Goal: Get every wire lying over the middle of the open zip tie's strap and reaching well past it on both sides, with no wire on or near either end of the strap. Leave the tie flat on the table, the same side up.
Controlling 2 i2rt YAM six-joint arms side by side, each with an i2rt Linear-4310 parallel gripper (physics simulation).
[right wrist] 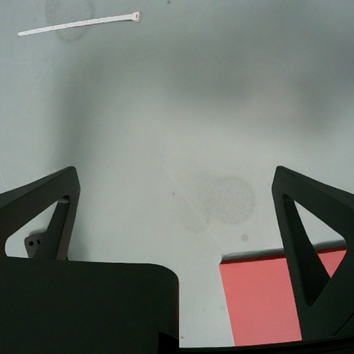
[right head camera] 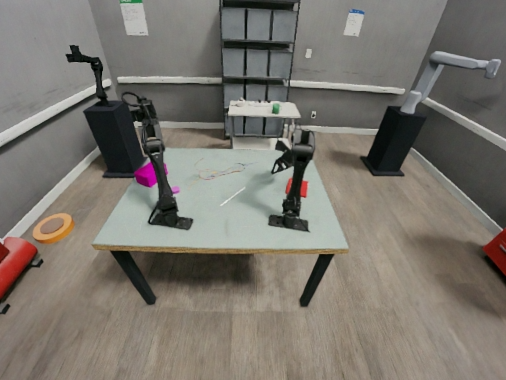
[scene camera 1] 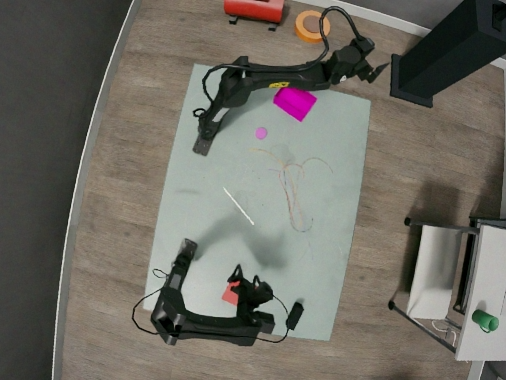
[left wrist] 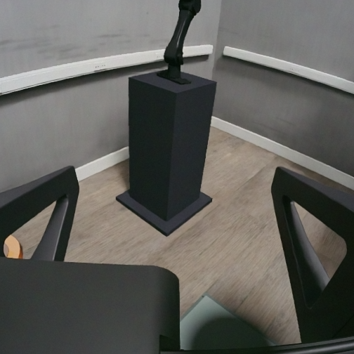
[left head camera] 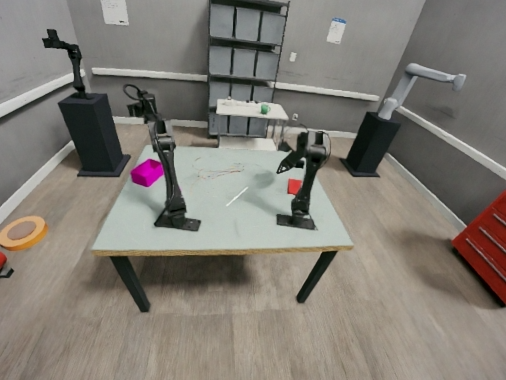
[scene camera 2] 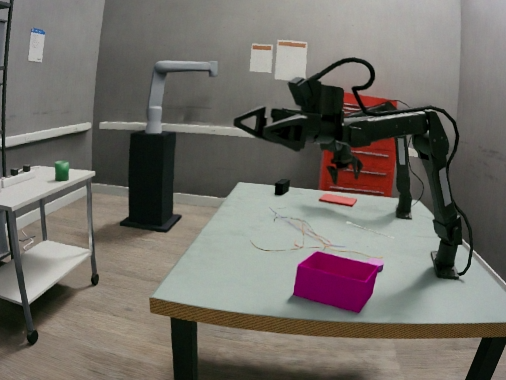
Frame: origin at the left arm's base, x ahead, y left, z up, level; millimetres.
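Seen in the pictures: left gripper, fingertip midpoint: (right head camera: pixel 139 109) (scene camera 1: pixel 379 52) (left head camera: pixel 135 104) (scene camera 2: pixel 247 126); right gripper, fingertip midpoint: (right head camera: pixel 274 172) (scene camera 1: pixel 247 269) (left head camera: pixel 278 172) (scene camera 2: pixel 345 182); left arm's base at its link origin: (right head camera: pixel 172 222) (scene camera 1: pixel 207 134) (left head camera: pixel 179 223) (scene camera 2: pixel 443 265); right arm's base at its link origin: (right head camera: pixel 288 223) (scene camera 1: pixel 183 261) (left head camera: pixel 295 222) (scene camera 2: pixel 403 212).
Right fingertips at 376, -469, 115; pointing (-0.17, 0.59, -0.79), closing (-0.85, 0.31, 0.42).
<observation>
Offsets run from my right fingertips to a thing's top centre, as dx, dy, dz. "pt": to the spot under its first point.
The white zip tie @[pt -128, +217, -112] (left head camera: pixel 237 196) (right head camera: pixel 232 196) (scene camera 1: pixel 238 206) (scene camera 2: pixel 370 229) (right wrist: pixel 80 23) lies flat and straight on the table, its head at the right end in the right wrist view. Several thin wires, orange, red and bluish @[pt +79, +351, -111] (left head camera: pixel 220 173) (right head camera: pixel 222 173) (scene camera 1: pixel 288 192) (scene camera 2: pixel 305 231), lie loosely tangled beside the tie, apart from it; none crosses its strap. My left gripper (scene camera 1: pixel 378 73) (left wrist: pixel 174 177) is open and empty, high beyond the table's edge. My right gripper (scene camera 1: pixel 247 272) (right wrist: pixel 175 176) is open and empty, above the table near the red block.
A magenta open box @[-62, +751, -40] (left head camera: pixel 147 173) (scene camera 1: pixel 295 103) (scene camera 2: pixel 335 282) and a small purple disc @[-151, +555, -96] (right head camera: pixel 175 190) (scene camera 1: pixel 261 133) are near the left arm. A flat red block @[+31, -147, -105] (right head camera: pixel 303 188) (scene camera 2: pixel 338 200) (right wrist: pixel 257 300) lies by the right arm. A small black block @[+285, -156, -65] (scene camera 1: pixel 295 316) (scene camera 2: pixel 282 187) stands near a table edge.
</observation>
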